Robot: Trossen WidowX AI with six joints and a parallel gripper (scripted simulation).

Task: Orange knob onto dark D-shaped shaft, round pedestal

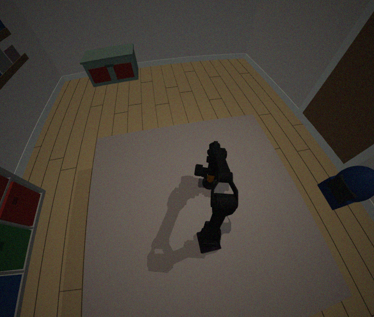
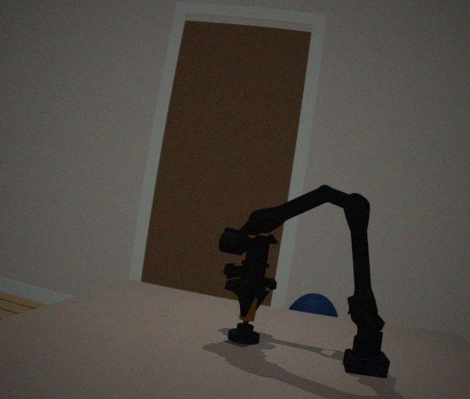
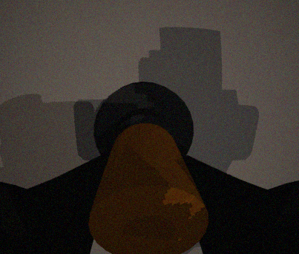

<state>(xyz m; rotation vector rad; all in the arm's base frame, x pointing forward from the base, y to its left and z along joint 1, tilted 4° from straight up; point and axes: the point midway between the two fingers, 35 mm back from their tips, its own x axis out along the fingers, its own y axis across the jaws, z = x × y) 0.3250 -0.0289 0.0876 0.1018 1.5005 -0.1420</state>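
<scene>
Now: the orange knob 2 cm above my gripper tip. Also, from my gripper tip: dark round pedestal (4 cm below).
</scene>
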